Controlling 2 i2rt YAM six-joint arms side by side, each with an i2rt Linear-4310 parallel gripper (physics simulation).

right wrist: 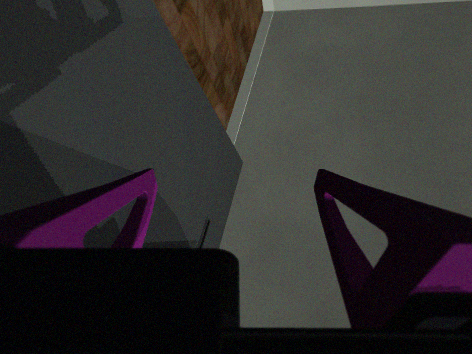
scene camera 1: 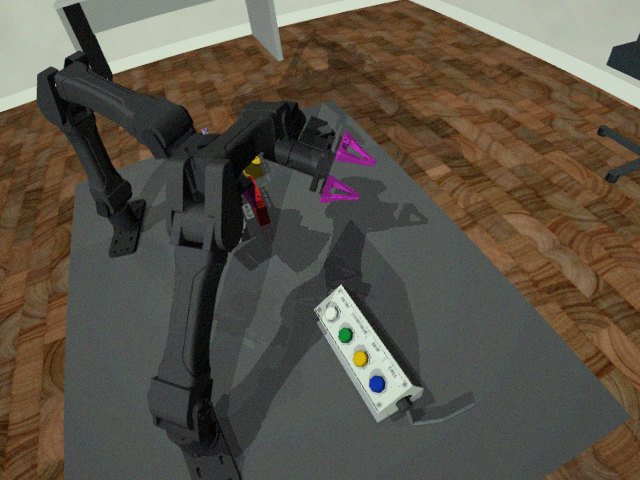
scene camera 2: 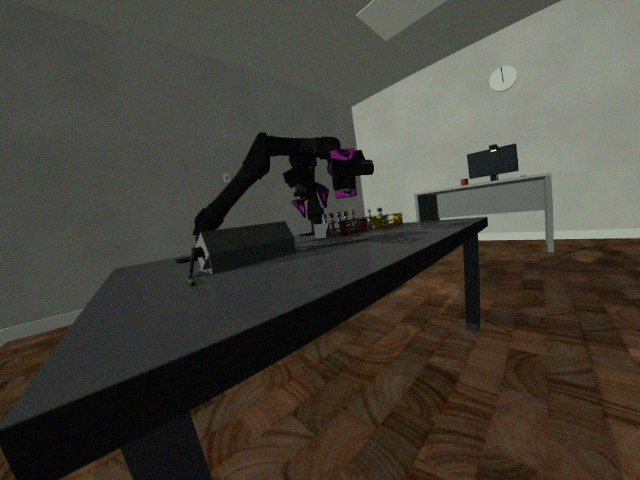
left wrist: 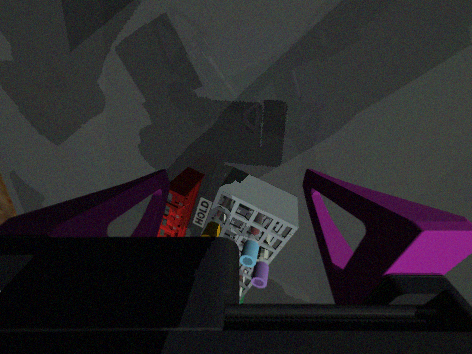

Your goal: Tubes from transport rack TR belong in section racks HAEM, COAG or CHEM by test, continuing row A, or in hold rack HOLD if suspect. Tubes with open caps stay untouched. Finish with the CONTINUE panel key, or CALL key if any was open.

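Frame: origin at the left arm's base, x right, y up, z back, level; centimetres.
Seen in the pictures: left gripper, fingertip midpoint: (scene camera 2: 314,212) (left wrist: 236,176); right gripper, fingertip midpoint: (right wrist: 235,177) (scene camera 1: 366,181) (scene camera 2: 350,178); left arm's base, link origin: (scene camera 1: 128,228); right arm's base, link origin: (scene camera 1: 201,437).
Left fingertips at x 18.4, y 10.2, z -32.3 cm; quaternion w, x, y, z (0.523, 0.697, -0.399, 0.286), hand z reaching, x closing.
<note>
Pixels of each thing's top centre, then the offset from my left fingertips to it. "spot": a spot on its surface instead.
- grey rack, top centre: (left wrist: 227,261) (scene camera 2: 337,221) dx -14.0, dy -4.5, dz +5.9 cm
- label, surface spot: (left wrist: 202,212) spot: dx -14.8, dy -10.0, dz -0.2 cm
- red rack, top centre: (left wrist: 165,229) (scene camera 1: 253,191) (scene camera 2: 353,219) dx -15.6, dy -4.5, dz -2.9 cm
- yellow rack, top centre: (scene camera 1: 242,144) (scene camera 2: 387,214) dx -37.7, dy -4.5, dz -0.8 cm
- panel, top centre: (scene camera 1: 364,335) (scene camera 2: 245,226) dx +30.2, dy -1.8, dz -19.2 cm
- blue key, top centre: (scene camera 1: 377,381) dx +38.0, dy -2.7, dz -19.3 cm
- cable, surface spot: (scene camera 1: 445,415) spot: dx +43.6, dy -9.6, dz -29.2 cm
My left gripper (scene camera 2: 313,209) (left wrist: 236,176) is open and empty above the grey rack (left wrist: 270,195) (scene camera 2: 321,230). Light blue (left wrist: 249,254), purple (left wrist: 260,275) and yellow (left wrist: 212,229) caps show there, partly behind the gripper body. A HOLD label (left wrist: 202,212) lies between that rack and the red rack (left wrist: 187,182) (scene camera 1: 264,214) (scene camera 2: 354,226). A yellow rack (scene camera 1: 252,166) (scene camera 2: 387,220) stands beyond. My right gripper (scene camera 1: 366,179) (scene camera 2: 338,174) (right wrist: 235,177) is open and empty, high over the table. The panel (scene camera 1: 368,370) (scene camera 2: 253,245) has white, green, yellow and blue keys; CALL is by the blue key (scene camera 1: 376,383). Cap states are unreadable.
In scene camera 1 my right arm (scene camera 1: 191,310) hides most of the racks and the left gripper. A cable (scene camera 1: 444,413) leaves the panel's near end. The table edge (scene camera 2: 310,310) runs along the panel's far side from the arms. A desk (scene camera 2: 483,204) stands beyond.
</note>
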